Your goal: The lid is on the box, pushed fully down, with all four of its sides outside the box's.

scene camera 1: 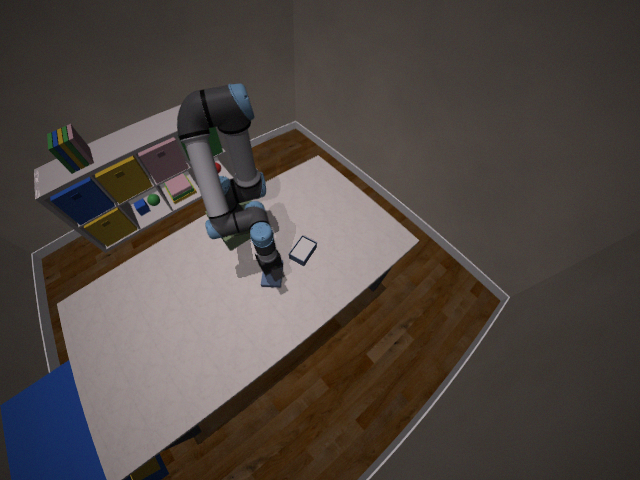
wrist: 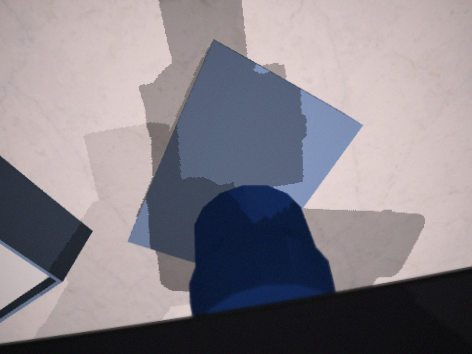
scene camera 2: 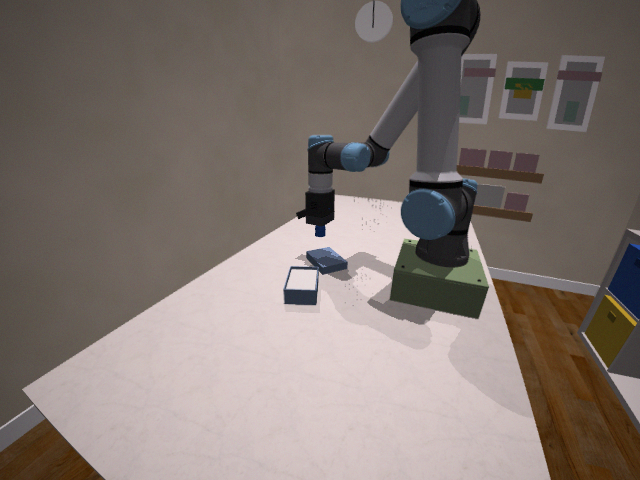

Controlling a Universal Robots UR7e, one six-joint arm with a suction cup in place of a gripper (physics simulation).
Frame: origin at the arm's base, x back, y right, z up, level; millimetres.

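Seen in the pictures: hand, its tool point: [wrist: 250, 234] [scene camera 2: 320, 235]; arm's base, origin of its link: [scene camera 2: 441, 255].
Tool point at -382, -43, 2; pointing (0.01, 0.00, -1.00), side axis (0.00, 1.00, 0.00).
Observation:
Pixels of each thing's top centre, then the offset from my tool point to it, as dx, dy, dz. Level surfaces: height alone.
- blue lid, centre of its top: [wrist: 236, 188] [scene camera 2: 326, 256] [scene camera 1: 272, 272] +25, -3, -72
- dark blue box, centre of its top: [scene camera 2: 302, 277] [scene camera 1: 303, 248] +47, -189, -51
- white table, height of its surface: dz -98
The blue lid [scene camera 1: 270, 282] [scene camera 2: 326, 259] [wrist: 250, 125] lies flat on the table, its flat face up, apart from the box. In the wrist view the arm's shadow falls across it. The dark blue box [scene camera 1: 302, 250] [scene camera 2: 300, 296] [wrist: 40, 225] stands open side up beside the lid; part of it shows at the left of the wrist view. My suction cup [scene camera 2: 320, 230] [wrist: 257, 240] points down and hangs in the air above the lid, with nothing on it. In the wrist view the cup covers the lid's near part. In scene camera 1 my wrist hides the cup and part of the lid.
The arm's green base block [scene camera 2: 434, 289] stands at the table's rear side. The white table [scene camera 1: 170, 330] [scene camera 2: 258, 403] carries the lid and the box. A shelf unit with coloured bins stands behind the table, and a blue surface [scene camera 1: 46, 423] adjoins its left end.

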